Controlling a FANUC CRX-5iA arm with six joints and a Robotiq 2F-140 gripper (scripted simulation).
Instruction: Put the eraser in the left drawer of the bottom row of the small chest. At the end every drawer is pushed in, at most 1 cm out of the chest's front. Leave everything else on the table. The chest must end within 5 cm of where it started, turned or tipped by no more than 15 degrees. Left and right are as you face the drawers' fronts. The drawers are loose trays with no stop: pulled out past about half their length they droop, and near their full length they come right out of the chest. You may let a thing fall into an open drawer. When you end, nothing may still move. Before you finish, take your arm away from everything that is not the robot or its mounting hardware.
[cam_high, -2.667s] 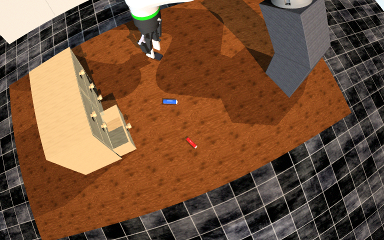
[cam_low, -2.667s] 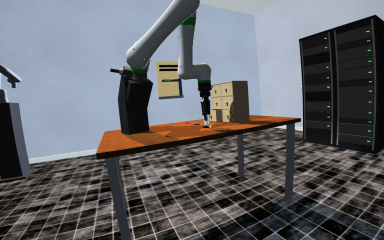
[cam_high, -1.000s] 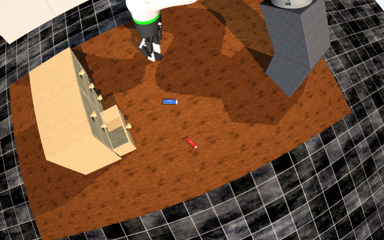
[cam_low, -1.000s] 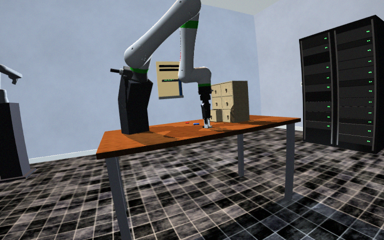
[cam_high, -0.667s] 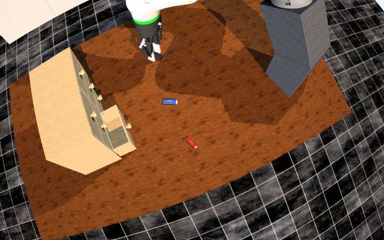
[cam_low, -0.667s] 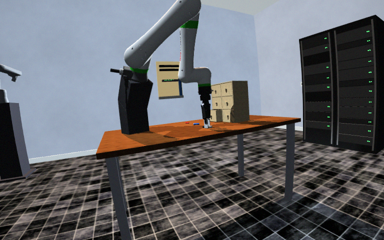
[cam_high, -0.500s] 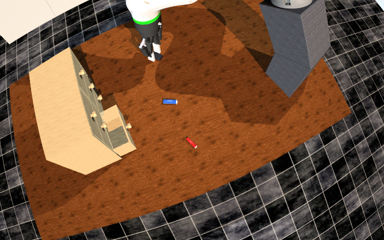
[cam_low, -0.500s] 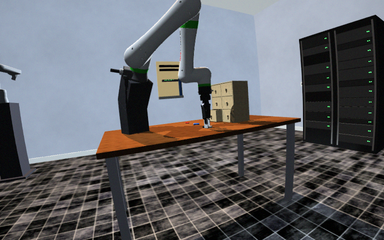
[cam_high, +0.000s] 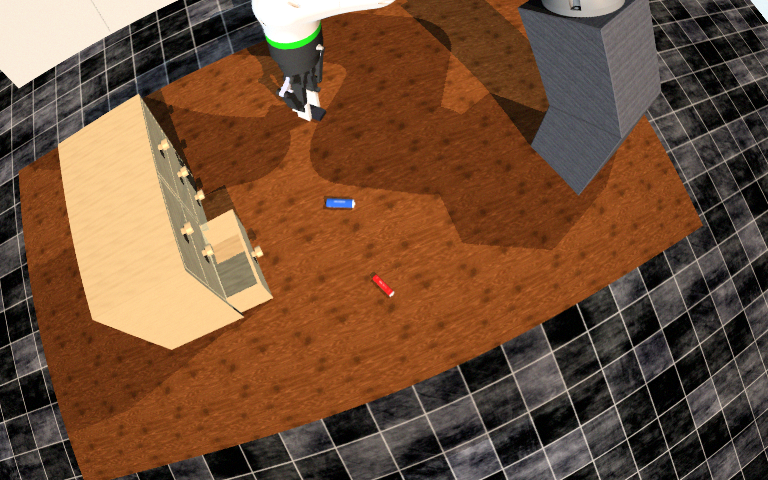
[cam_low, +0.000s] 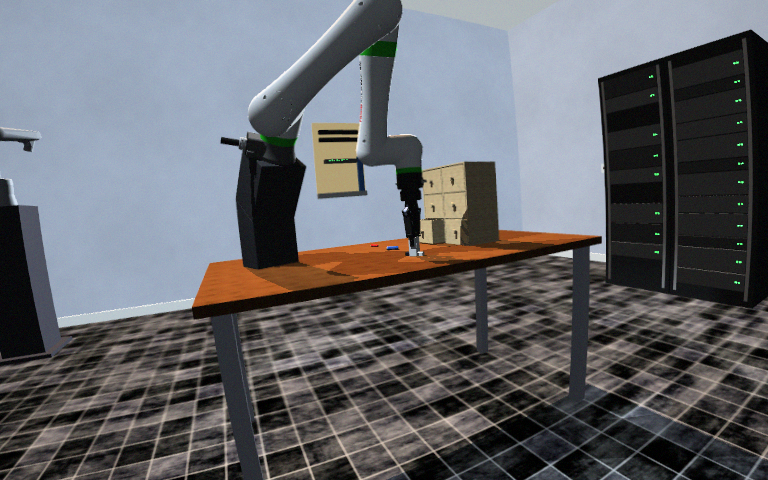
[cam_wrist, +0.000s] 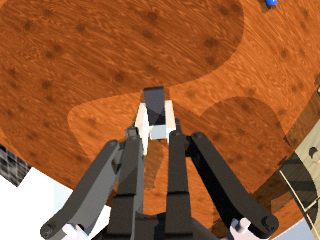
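My gripper is now 20 mm short of the blue item, 210 mm to the right of it and 30 mm above it. Round my hand: eraser (30 mm below); then red cylinder (10 mm ahead, 370 mm to the left, 30 mm below).
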